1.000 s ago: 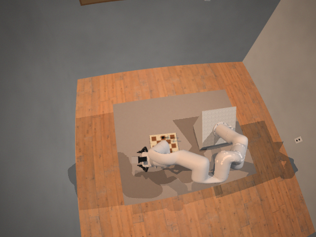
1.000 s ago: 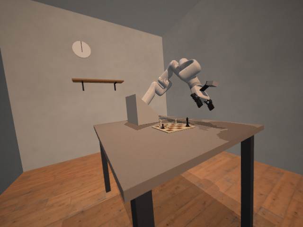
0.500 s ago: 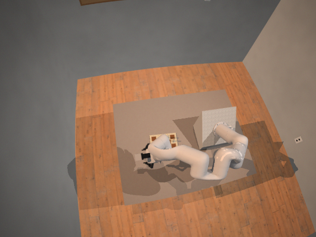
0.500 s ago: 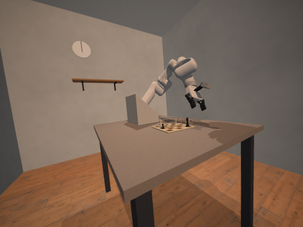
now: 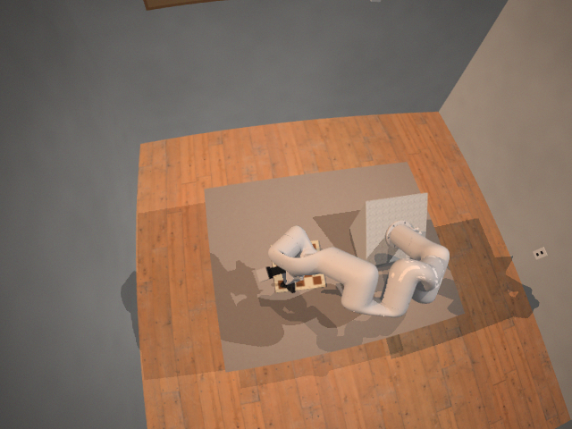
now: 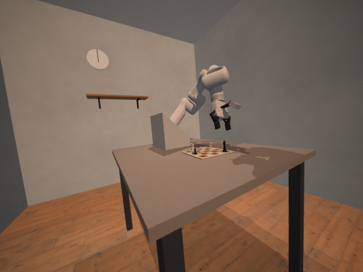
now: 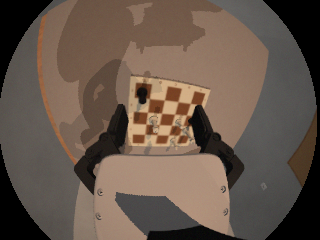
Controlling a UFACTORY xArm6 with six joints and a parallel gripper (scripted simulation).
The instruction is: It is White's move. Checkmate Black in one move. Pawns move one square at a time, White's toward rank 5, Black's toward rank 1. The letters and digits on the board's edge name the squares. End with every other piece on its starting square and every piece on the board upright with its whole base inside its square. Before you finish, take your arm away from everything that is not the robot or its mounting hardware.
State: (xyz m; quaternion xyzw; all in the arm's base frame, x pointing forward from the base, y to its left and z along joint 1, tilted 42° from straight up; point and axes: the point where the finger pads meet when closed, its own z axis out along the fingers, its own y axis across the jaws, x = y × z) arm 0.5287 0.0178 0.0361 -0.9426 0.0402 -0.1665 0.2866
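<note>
Now: hand 9 cm past the chessboard, 5 cm to the left of it and 14 cm above it. From my hand the other things lie so: black pawn: 10 cm behind, 13 cm to the right, 12 cm below; then tall black piece: 1 cm behind, 2 cm to the left, 11 cm below.
</note>
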